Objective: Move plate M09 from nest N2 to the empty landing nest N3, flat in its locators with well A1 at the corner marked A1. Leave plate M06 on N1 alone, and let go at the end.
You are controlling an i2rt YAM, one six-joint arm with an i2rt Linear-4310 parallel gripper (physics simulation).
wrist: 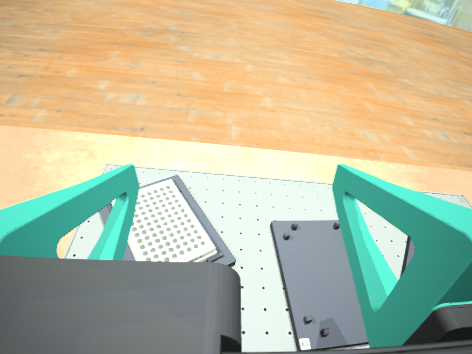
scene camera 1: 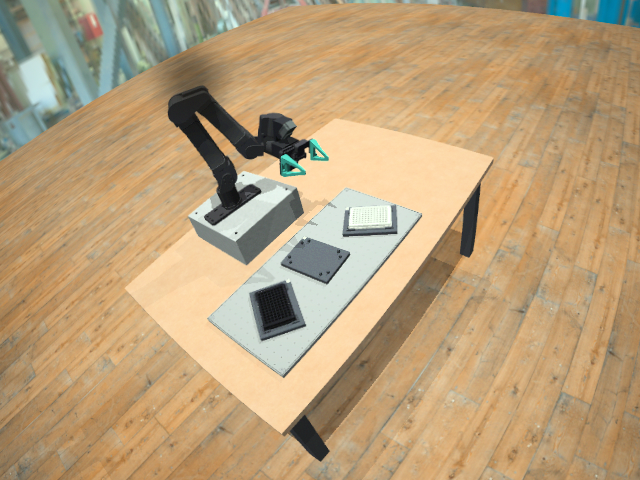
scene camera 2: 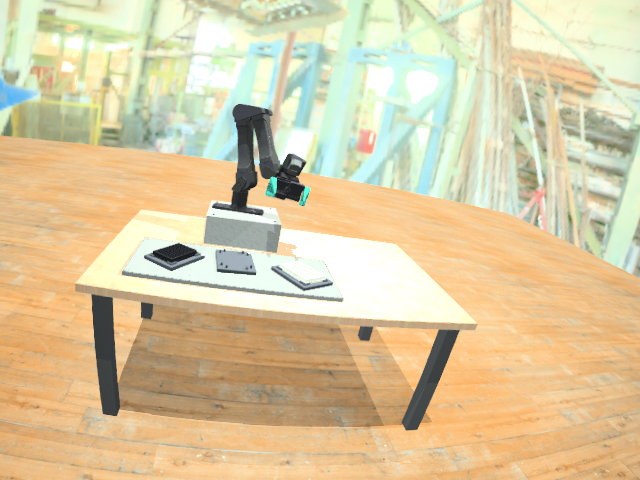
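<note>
The empty landing nest N3 (scene camera 1: 315,259) (scene camera 2: 235,261) (wrist: 320,280) is a dark plate with small locator pegs, between two occupied nests. Its A1 label (wrist: 304,343) shows in the wrist view. A white well plate (scene camera 1: 370,217) (scene camera 2: 303,272) (wrist: 170,222) sits in one outer nest (scene camera 1: 369,231) (scene camera 2: 305,285) (wrist: 200,215). A black well plate (scene camera 1: 275,305) (scene camera 2: 175,252) sits in the other outer nest (scene camera 1: 285,331) (scene camera 2: 172,265). I cannot read which is M09 or M06. My gripper (scene camera 1: 315,166) (scene camera 2: 287,198) (wrist: 235,175) is open and empty, high above the table beside the arm's base.
The nests stand on a grey perforated board (scene camera 1: 235,320) (scene camera 2: 199,279) (wrist: 255,220) on a wooden table (scene camera 1: 413,160) (scene camera 2: 382,279) (wrist: 240,157). The arm stands on a grey block (scene camera 1: 247,240) (scene camera 2: 240,233) behind the board.
</note>
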